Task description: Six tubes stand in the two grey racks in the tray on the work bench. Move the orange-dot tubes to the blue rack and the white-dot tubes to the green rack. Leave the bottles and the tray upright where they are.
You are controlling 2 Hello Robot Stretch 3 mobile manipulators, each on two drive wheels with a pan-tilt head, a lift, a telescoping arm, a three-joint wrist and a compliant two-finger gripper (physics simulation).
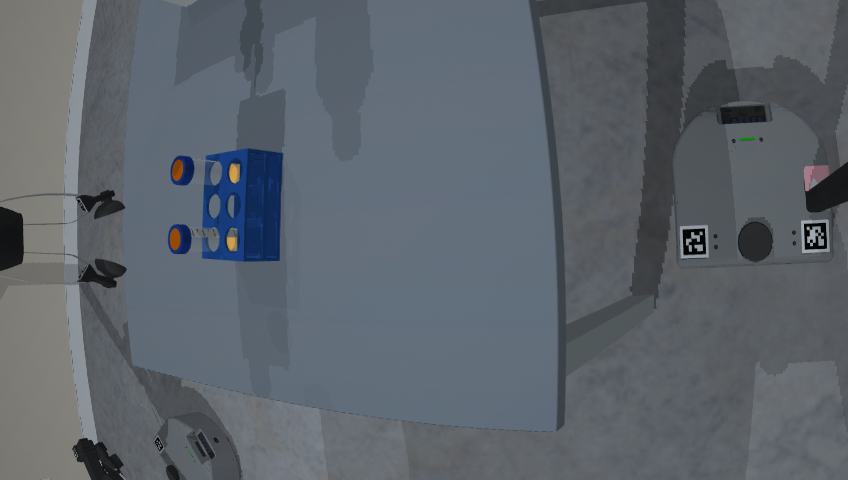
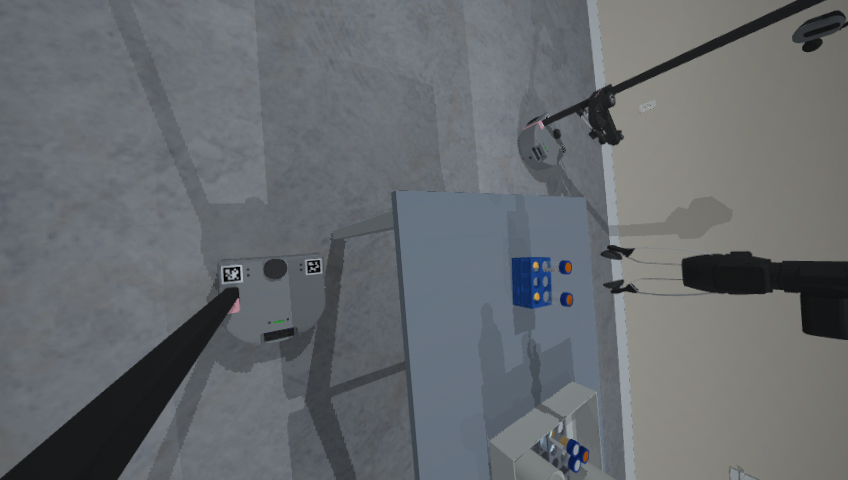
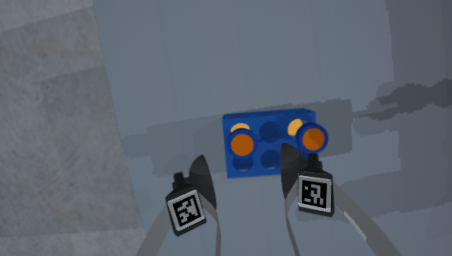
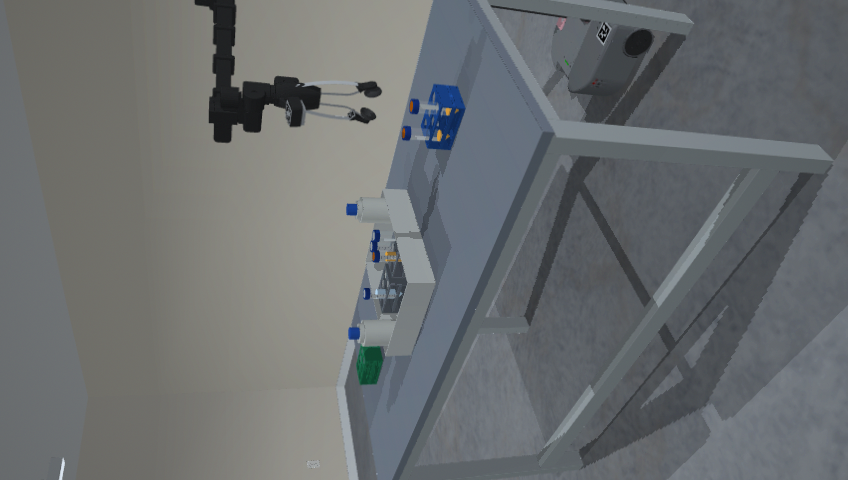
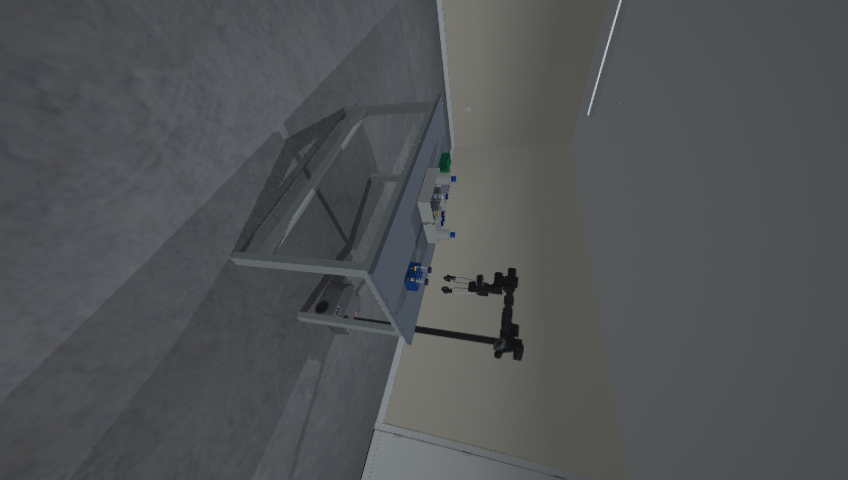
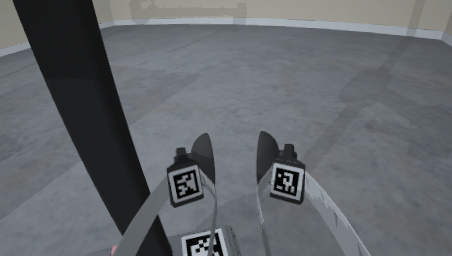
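Two orange-dot tubes (image 1: 177,170) (image 2: 567,299) (image 3: 242,145) (image 4: 405,133) stand upright in the blue rack (image 1: 263,205) (image 2: 522,282) (image 4: 455,118). The r1 gripper (image 1: 117,237) (image 2: 614,269) (image 3: 246,172) (image 4: 370,102) is open and empty above them. The tray (image 4: 419,303) holds grey racks with an orange-dot tube (image 2: 585,455) (image 4: 375,256), two white-dot tubes (image 2: 573,449) and another blue-capped tube (image 4: 366,293), its dot unclear. Two white bottles (image 4: 373,209) (image 4: 376,333) stand upright at the tray. The green rack (image 4: 368,365) (image 5: 445,161) is beyond it. The r2 gripper (image 6: 234,155) is open above floor.
The work bench (image 1: 416,237) carries both coloured racks and the tray. The r1 base (image 1: 755,178) (image 2: 267,303) is beside one long side of it. The r2 base (image 1: 199,449) (image 2: 538,145) stands off one end. A wall (image 2: 714,178) runs behind the bench.
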